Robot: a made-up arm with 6 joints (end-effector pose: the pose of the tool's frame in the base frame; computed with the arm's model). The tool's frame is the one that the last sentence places. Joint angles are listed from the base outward.
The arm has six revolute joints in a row. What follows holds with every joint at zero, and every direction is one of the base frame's. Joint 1 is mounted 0.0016 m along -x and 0.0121 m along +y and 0.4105 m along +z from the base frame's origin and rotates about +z. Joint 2 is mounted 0.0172 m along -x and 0.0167 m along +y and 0.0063 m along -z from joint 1 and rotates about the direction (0.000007, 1, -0.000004). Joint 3 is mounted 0.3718 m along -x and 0.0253 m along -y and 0.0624 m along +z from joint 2 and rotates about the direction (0.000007, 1, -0.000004). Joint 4 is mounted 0.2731 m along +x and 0.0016 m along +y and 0.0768 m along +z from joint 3 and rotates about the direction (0.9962, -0.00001, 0.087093). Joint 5 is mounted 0.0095 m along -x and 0.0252 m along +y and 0.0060 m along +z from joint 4 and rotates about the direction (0.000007, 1, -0.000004). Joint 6 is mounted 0.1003 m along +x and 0.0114 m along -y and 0.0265 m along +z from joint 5 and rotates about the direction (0.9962, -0.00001, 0.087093). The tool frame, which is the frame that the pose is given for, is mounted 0.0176 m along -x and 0.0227 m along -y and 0.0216 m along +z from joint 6; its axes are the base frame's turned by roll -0.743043, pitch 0.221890 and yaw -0.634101 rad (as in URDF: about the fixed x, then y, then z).
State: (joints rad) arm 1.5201 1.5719 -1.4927 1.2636 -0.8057 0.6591
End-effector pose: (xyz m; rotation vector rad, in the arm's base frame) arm 0.1095 0.3659 0.8393 0.9832 0.9779 0.9432
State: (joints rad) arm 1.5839 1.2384 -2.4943 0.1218 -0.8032 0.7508
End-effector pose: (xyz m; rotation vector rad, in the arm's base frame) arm 0.0356 -0.1243 1.1139 1.4294 -0.8212 1.2339
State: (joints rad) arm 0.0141 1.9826 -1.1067 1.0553 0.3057 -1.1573
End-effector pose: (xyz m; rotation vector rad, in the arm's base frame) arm 0.5084 0.0022 0.5219 -0.9422 1.2500 0.1487
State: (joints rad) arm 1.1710 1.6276 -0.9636 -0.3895 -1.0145 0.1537
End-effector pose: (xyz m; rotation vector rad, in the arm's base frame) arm 0.1305 0.3753 0.7424 -0.6190 -0.4144 0.7634
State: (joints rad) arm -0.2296 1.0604 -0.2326 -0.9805 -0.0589 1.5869
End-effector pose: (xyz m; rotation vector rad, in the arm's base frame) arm 0.1544 -0.0311 0.5656 -0.0450 1.3524 -0.4165
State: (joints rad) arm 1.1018 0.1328 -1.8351 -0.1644 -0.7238 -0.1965
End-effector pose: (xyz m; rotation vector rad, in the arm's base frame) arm -0.2727 -0.5117 0.7806 1.0148 -1.3431 -0.4851
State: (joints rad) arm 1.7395 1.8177 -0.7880 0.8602 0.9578 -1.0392
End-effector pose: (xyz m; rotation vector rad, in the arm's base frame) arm -0.1000 0.3837 0.4856 -2.2083 0.3881 2.0609
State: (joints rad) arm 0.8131 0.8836 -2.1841 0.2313 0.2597 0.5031
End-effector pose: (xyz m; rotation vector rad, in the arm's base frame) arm -0.1182 -0.1492 1.0963 0.3069 -0.4021 0.6214
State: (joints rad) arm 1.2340 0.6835 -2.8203 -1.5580 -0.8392 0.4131
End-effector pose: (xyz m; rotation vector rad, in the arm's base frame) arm -0.2484 -0.4392 0.8874 0.4888 -1.7408 -1.2423
